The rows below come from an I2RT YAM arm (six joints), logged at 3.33 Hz.
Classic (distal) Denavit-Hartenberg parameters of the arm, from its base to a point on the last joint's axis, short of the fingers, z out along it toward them. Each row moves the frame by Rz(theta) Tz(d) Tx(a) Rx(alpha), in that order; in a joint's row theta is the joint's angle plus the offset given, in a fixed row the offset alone. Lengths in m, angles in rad.
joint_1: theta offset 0, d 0.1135, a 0.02, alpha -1.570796
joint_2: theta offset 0, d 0, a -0.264, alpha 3.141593
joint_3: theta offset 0.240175, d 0, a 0.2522, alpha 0
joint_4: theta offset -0.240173, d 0, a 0.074, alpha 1.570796
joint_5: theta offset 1.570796, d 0, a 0, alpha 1.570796
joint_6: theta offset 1.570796, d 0.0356, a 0, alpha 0
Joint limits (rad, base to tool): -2.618..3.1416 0..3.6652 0..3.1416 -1.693..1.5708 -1.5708..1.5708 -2.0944..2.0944
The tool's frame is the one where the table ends.
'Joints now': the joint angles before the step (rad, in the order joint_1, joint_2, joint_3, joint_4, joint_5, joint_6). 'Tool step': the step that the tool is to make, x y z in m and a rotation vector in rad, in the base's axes. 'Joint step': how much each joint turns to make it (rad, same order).
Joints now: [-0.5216 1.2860 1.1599 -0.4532 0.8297 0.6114]
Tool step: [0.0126 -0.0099 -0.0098 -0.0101 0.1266 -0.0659]
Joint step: [-0.0005 0.0840 0.0428 -0.0389 0.0949 -0.0321]
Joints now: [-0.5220 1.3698 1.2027 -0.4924 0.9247 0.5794]
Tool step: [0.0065 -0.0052 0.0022 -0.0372 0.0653 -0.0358]
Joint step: [0.0004 0.0367 0.0326 0.0075 0.0683 -0.0507]
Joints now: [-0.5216 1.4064 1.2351 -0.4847 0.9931 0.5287]
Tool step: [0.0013 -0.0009 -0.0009 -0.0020 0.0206 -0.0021]
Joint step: [0.0001 0.0075 0.0033 0.0000 0.0091 -0.0150]
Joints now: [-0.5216 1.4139 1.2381 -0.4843 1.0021 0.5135]
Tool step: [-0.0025 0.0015 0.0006 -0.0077 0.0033 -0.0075]
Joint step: [0.0009 -0.0108 -0.0084 0.0008 0.0118 -0.0027]
